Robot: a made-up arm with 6 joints. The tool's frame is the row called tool.
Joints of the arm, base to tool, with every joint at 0 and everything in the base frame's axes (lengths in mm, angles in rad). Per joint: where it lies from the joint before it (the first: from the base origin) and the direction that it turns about. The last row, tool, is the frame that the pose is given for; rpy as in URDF.
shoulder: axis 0 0 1 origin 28.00 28.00 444.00
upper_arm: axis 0 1 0 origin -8.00 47.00 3.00
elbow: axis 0 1 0 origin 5.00 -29.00 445.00
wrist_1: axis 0 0 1 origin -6.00 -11.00 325.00
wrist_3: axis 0 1 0 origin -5.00 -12.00 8.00
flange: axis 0 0 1 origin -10.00 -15.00 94.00
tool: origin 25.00 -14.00 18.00 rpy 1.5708 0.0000 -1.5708
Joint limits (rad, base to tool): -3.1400..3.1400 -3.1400..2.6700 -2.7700..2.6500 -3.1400..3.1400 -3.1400..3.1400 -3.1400..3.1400
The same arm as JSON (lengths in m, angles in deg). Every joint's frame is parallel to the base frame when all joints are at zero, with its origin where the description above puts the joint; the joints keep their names.
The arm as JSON. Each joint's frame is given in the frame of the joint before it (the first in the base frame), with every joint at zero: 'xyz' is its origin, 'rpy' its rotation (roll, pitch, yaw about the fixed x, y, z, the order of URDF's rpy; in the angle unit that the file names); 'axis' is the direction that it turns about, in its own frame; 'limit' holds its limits. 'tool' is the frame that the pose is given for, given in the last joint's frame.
{"units": {"length": "m", "angle": "deg"}, "joints": [{"name": "shoulder", "type": "revolute", "origin": {"xyz": [0.028, 0.028, 0.444], "rpy": [0.0, 0.0, 0.0]}, "axis": [0.0, 0.0, 1.0], "limit": {"lower": -179.91, "upper": 179.91}}, {"name": "upper_arm", "type": "revolute", "origin": {"xyz": [-0.008, 0.047, 0.003], "rpy": [0.0, 0.0, 0.0]}, "axis": [0.0, 1.0, 0.0], "limit": {"lower": -179.91, "upper": 152.98}}, {"name": "elbow", "type": "revolute", "origin": {"xyz": [0.005, -0.029, 0.445], "rpy": [0.0, 0.0, 0.0]}, "axis": [0.0, 1.0, 0.0], "limit": {"lower": -158.71, "upper": 151.83}}, {"name": "wrist_1", "type": "revolute", "origin": {"xyz": [-0.006, -0.011, 0.325], "rpy": [0.0, 0.0, 0.0]}, "axis": [0.0, 0.0, 1.0], "limit": {"lower": -179.91, "upper": 179.91}}, {"name": "wrist_3", "type": "revolute", "origin": {"xyz": [-0.005, -0.012, 0.008], "rpy": [0.0, 0.0, 0.0]}, "axis": [0.0, 1.0, 0.0], "limit": {"lower": -179.91, "upper": 179.91}}, {"name": "flange", "type": "revolute", "origin": {"xyz": [-0.01, -0.015, 0.094], "rpy": [0.0, 0.0, 0.0]}, "axis": [0.0, 0.0, 1.0], "limit": {"lower": -179.91, "upper": 179.91}}], "tool": {"origin": {"xyz": [0.025, -0.014, 0.018], "rpy": [90.0, 0.0, -90.0]}}}
